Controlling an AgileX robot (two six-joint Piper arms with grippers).
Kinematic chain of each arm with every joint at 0, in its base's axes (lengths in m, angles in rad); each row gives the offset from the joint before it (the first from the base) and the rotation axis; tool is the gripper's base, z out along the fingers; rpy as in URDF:
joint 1: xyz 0 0 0.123 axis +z
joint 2: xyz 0 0 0 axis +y
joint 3: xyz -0.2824 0 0.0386 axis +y
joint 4: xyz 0.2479 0 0.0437 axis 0.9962 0 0.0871
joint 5: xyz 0 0 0 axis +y
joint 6: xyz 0.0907 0 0.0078 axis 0.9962 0 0.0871
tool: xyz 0 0 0 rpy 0 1.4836 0
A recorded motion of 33 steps. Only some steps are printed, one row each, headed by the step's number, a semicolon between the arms.
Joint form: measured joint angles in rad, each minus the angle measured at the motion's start. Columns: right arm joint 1, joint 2, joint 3, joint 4, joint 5, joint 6; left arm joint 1, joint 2, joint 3, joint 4, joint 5, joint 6.
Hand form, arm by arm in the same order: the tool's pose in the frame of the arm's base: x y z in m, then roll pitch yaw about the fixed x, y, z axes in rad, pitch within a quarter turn. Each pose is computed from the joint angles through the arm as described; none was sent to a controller.
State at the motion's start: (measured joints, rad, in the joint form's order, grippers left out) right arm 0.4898 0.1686 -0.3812 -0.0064 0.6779 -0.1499; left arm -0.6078 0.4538 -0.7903 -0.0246 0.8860 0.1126
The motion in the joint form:
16: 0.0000 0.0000 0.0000 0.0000 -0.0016 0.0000; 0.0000 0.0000 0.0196 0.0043 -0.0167 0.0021
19: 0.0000 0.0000 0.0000 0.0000 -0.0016 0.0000; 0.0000 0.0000 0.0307 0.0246 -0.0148 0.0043
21: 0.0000 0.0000 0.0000 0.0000 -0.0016 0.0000; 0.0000 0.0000 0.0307 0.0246 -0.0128 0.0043
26: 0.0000 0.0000 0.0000 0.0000 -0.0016 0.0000; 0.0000 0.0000 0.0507 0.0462 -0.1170 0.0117
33: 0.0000 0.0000 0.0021 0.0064 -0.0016 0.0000; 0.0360 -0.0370 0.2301 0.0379 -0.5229 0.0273
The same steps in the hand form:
16: 0.0406 0.0212 0.2699 -2.7661 1.1645 -2.2508; 0.0537 -0.0390 0.3593 2.9570 1.0971 2.3096
19: 0.0406 0.0212 0.2699 -2.7661 1.1645 -2.2508; 0.0551 -0.0383 0.3558 2.9203 1.0796 2.2839
21: 0.0406 0.0212 0.2699 -2.7661 1.1645 -2.2508; 0.0550 -0.0383 0.3556 2.9213 1.0776 2.2849
26: 0.0406 0.0212 0.2699 -2.7661 1.1645 -2.2508; 0.0603 -0.0403 0.3581 2.8064 1.1502 2.1855
33: 0.0405 0.0216 0.2692 -2.7825 1.1649 -2.2639; 0.0732 -0.0466 0.3391 2.2894 1.3688 1.7122

